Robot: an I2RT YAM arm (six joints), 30 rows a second.
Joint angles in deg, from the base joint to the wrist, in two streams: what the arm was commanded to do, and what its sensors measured. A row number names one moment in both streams.
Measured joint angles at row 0:
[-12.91, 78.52, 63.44, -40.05, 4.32, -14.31]
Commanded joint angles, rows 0 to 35:
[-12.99, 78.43, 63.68, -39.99, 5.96, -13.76]
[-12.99, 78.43, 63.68, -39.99, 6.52, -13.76]
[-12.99, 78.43, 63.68, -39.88, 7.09, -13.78]
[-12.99, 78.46, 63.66, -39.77, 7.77, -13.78]
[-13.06, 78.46, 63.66, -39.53, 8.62, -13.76]
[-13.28, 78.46, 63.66, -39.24, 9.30, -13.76]
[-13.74, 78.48, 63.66, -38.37, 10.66, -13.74]
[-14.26, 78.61, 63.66, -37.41, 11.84, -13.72]
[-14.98, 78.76, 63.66, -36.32, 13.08, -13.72]
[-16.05, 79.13, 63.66, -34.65, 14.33, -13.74]
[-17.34, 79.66, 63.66, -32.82, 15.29, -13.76]
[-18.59, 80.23, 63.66, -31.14, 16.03, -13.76]
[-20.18, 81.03, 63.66, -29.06, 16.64, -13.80]
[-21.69, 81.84, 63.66, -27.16, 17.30, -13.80]
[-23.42, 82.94, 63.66, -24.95, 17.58, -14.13]
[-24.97, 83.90, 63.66, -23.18, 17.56, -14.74]
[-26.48, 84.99, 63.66, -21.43, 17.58, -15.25]
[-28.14, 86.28, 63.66, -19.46, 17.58, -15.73]
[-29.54, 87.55, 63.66, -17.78, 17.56, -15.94]
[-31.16, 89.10, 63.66, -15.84, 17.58, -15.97]
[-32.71, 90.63, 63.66, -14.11, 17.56, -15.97]
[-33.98, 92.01, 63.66, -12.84, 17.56, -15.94]
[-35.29, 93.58, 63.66, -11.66, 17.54, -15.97]
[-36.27, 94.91, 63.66, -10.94, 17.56, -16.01]
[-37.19, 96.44, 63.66, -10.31, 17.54, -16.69]
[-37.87, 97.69, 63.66, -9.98, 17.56, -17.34]
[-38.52, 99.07, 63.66, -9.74, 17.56, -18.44]
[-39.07, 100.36, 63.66, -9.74, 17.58, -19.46]
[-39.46, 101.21, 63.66, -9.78, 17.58, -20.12]
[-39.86, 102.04, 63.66, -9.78, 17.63, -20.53]
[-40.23, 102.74, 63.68, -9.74, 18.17, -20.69]
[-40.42, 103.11, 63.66, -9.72, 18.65, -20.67]
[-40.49, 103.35, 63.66, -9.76, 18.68, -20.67]
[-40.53, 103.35, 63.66, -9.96, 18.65, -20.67]
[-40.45, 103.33, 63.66, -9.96, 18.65, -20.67]
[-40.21, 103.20, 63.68, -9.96, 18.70, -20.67]
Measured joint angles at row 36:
[-40.34, 103.39, 63.46, -10.04, 18.09, -20.21]
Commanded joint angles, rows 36 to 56:
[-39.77, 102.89, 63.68, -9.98, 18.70, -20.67]
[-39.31, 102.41, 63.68, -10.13, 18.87, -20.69]
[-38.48, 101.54, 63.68, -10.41, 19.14, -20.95]
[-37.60, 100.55, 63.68, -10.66, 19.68, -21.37]
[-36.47, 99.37, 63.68, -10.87, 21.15, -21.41]
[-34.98, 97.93, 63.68, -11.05, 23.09, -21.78]
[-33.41, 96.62, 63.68, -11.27, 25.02, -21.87]
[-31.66, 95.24, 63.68, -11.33, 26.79, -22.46]
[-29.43, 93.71, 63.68, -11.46, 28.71, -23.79]
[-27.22, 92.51, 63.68, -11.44, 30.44, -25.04]
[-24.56, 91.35, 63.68, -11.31, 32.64, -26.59]
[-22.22, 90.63, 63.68, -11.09, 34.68, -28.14]
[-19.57, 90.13, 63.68, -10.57, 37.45, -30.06]
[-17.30, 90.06, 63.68, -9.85, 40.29, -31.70]
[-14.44, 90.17, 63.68, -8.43, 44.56, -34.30]
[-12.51, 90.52, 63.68, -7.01, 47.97, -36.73]
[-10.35, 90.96, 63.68, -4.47, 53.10, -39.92]
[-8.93, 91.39, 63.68, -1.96, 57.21, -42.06]
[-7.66, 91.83, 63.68, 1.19, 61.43, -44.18]
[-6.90, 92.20, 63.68, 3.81, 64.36, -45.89]
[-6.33, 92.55, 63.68, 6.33, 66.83, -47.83]
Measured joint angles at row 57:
[-7.73, 91.55, 63.37, 2.87, 50.81, -38.76]
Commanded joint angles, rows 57 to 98:
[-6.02, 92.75, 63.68, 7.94, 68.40, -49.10]
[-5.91, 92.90, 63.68, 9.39, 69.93, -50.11]
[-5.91, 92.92, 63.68, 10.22, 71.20, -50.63]
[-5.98, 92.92, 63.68, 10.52, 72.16, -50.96]
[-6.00, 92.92, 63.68, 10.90, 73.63, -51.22]
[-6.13, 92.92, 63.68, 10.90, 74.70, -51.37]
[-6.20, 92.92, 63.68, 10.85, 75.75, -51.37]
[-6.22, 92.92, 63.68, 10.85, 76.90, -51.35]
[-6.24, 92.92, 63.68, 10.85, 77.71, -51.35]
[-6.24, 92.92, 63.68, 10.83, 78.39, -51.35]
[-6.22, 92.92, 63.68, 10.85, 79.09, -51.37]
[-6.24, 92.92, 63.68, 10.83, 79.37, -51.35]
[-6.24, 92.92, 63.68, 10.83, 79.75, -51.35]
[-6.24, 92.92, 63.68, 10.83, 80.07, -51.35]
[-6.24, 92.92, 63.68, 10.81, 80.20, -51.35]
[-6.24, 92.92, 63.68, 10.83, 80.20, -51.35]
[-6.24, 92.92, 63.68, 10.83, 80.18, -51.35]
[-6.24, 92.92, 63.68, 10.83, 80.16, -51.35]
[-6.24, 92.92, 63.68, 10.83, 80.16, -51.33]
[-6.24, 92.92, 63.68, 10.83, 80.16, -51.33]
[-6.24, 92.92, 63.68, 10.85, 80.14, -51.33]
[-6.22, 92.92, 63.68, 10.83, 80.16, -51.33]
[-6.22, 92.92, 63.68, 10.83, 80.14, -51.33]
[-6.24, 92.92, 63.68, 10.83, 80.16, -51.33]
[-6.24, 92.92, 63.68, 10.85, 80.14, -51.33]
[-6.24, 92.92, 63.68, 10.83, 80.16, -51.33]
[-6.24, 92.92, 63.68, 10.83, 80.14, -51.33]
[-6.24, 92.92, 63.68, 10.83, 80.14, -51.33]
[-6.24, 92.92, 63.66, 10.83, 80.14, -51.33]
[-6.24, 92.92, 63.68, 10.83, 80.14, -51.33]
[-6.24, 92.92, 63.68, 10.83, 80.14, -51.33]
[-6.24, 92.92, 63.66, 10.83, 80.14, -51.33]
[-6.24, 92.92, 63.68, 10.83, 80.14, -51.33]
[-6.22, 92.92, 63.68, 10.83, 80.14, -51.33]
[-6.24, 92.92, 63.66, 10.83, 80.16, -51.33]
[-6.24, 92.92, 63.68, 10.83, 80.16, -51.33]
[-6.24, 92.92, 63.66, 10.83, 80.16, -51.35]
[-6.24, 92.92, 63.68, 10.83, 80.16, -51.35]
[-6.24, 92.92, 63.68, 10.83, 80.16, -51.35]
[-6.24, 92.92, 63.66, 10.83, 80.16, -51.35]
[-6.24, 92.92, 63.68, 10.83, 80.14, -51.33]
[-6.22, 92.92, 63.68, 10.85, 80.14, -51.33]
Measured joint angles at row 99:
[-6.22, 92.58, 63.35, 10.55, 79.13, -51.24]
